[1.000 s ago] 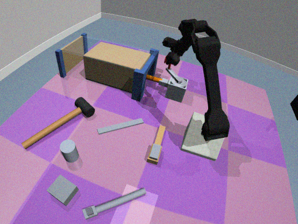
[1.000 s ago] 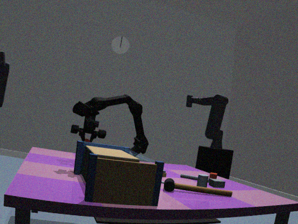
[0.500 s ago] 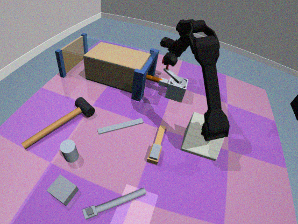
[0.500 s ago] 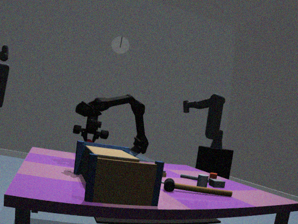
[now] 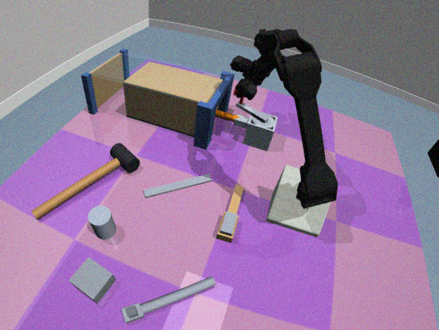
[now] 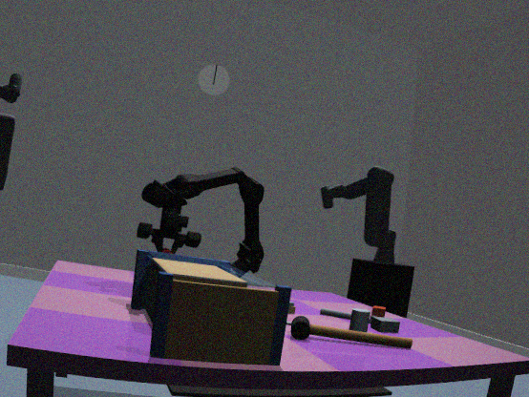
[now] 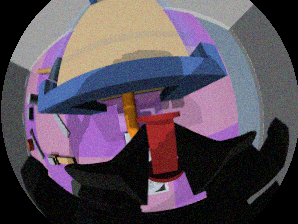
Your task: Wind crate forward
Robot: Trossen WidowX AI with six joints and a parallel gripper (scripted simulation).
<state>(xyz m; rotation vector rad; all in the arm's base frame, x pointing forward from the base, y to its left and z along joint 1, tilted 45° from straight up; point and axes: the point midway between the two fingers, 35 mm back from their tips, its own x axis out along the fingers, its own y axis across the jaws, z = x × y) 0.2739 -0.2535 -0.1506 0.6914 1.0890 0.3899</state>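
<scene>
My gripper tip is now 5 cm past the grey crank handle, 1 cm to the right of it and 3 cm above it. From my gripper tip the other things lie so: grey winch: 12 cm behind, 3 cm to the left, 10 cm below; blue frame: 5 cm ahead, 4 cm to the left, 2 cm below; red knob: 2 cm behind.
</scene>
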